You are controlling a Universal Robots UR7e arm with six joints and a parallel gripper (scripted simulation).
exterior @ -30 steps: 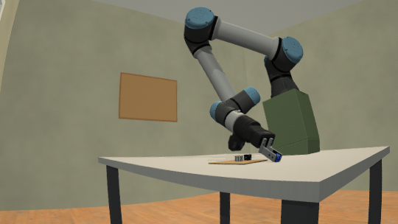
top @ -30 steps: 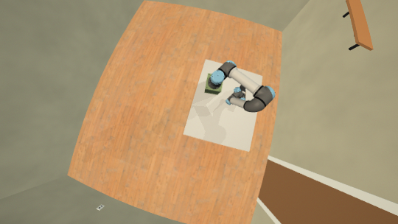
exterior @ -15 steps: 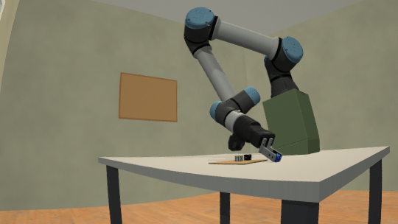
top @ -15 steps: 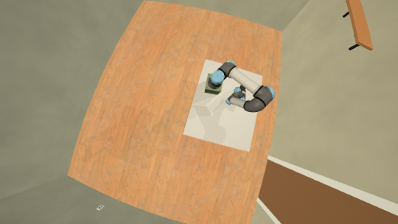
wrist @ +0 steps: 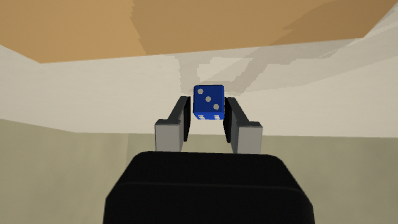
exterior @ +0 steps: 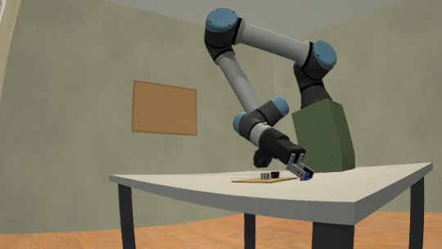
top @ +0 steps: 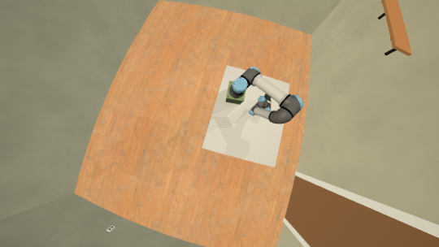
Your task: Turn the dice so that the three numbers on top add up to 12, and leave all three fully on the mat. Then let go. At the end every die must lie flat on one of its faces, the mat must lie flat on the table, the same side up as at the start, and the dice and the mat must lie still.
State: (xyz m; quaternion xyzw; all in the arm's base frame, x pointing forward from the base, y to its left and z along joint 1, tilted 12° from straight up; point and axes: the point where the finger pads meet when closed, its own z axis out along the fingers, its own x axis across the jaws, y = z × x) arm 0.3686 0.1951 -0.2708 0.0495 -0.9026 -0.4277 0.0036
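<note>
The blue die is 10 mm below my hand. The rest, counted from my hand: black die (140 mm to the right, 10 mm below, 10 mm behind); white die (130 mm to the right, 40 mm ahead, 10 mm below); tan mat (130 mm to the right, 40 mm ahead, 20 mm below).
</note>
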